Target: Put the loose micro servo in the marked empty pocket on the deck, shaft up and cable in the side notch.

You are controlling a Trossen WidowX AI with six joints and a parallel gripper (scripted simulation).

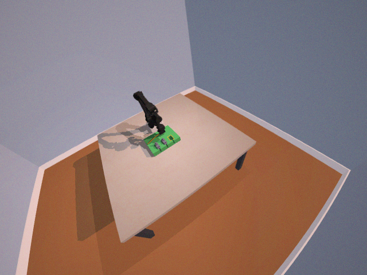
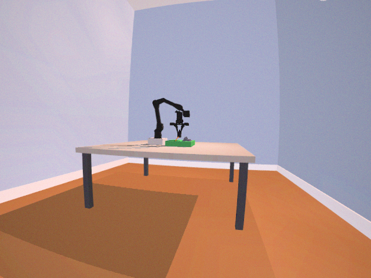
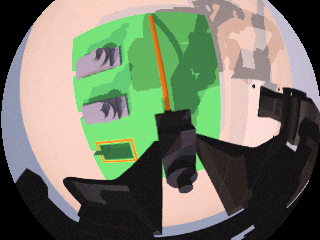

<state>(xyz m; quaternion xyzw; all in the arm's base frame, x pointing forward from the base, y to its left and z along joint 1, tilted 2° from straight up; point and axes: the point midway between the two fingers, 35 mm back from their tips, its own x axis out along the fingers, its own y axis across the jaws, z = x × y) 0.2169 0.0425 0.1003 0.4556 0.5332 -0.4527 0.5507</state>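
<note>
The green deck lies 1 cm behind my gripper tip, 3 cm to the right of it and 10 cm below it.
</note>
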